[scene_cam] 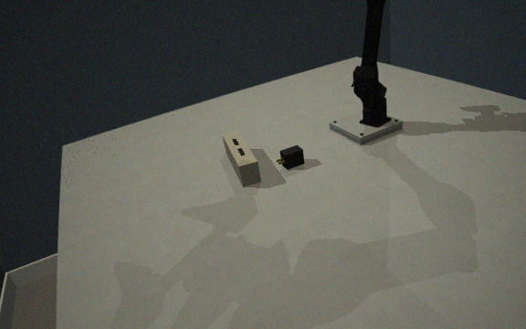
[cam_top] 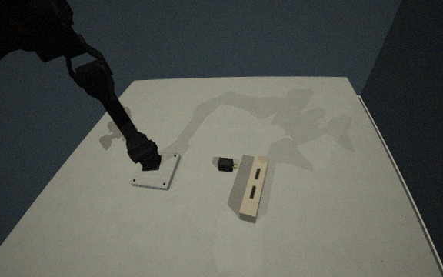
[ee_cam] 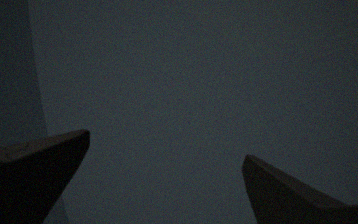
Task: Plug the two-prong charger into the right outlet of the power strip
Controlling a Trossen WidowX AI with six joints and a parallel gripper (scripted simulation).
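My gripper tip is 57 cm above the dark two-prong charger, 36 cm to the right of it and 14 cm short of it.
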